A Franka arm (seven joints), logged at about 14 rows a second.
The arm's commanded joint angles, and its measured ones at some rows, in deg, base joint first. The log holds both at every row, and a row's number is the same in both.
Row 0, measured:
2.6, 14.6, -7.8, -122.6, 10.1, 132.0, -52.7
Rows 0 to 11, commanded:
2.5, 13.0, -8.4, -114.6, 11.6, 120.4, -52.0
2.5, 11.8, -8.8, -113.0, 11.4, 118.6, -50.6
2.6, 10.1, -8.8, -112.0, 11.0, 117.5, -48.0
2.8, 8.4, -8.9, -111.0, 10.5, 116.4, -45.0
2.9, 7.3, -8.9, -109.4, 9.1, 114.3, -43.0
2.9, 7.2, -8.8, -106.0, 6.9, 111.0, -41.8
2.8, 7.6, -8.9, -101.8, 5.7, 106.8, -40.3
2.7, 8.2, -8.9, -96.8, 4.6, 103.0, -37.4
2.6, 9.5, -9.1, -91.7, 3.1, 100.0, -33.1
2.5, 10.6, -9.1, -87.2, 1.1, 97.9, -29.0
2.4, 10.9, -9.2, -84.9, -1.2, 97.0, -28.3
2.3, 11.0, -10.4, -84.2, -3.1, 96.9, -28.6
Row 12, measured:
2.5, 7.9, -9.1, -90.0, 0.0, 99.4, -30.6
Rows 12 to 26, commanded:
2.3, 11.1, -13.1, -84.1, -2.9, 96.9, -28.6
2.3, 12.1, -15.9, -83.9, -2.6, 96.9, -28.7
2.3, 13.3, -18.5, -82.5, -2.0, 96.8, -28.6
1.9, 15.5, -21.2, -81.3, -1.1, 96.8, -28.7
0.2, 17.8, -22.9, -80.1, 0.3, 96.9, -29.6
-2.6, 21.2, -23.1, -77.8, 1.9, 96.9, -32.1
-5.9, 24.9, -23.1, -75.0, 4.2, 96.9, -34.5
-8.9, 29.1, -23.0, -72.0, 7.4, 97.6, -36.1
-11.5, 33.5, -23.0, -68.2, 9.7, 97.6, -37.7
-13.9, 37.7, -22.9, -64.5, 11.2, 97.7, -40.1
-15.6, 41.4, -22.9, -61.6, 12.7, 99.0, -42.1
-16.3, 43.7, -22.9, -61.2, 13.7, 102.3, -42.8
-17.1, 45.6, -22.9, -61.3, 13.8, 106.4, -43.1
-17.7, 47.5, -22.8, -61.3, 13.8, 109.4, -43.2
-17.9, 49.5, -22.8, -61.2, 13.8, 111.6, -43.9
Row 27, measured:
-16.9, 45.1, -22.9, -65.5, 12.5, 109.7, -42.4
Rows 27 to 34, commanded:
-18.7, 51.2, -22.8, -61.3, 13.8, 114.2, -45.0
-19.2, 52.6, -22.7, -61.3, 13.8, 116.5, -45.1
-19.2, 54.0, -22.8, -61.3, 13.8, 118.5, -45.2
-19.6, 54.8, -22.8, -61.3, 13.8, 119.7, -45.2
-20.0, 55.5, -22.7, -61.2, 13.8, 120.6, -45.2
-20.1, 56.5, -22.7, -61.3, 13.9, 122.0, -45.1
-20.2, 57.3, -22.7, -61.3, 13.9, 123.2, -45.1
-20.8, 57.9, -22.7, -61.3, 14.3, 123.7, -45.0
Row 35, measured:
-19.4, 55.7, -22.9, -64.1, 12.6, 122.9, -43.7
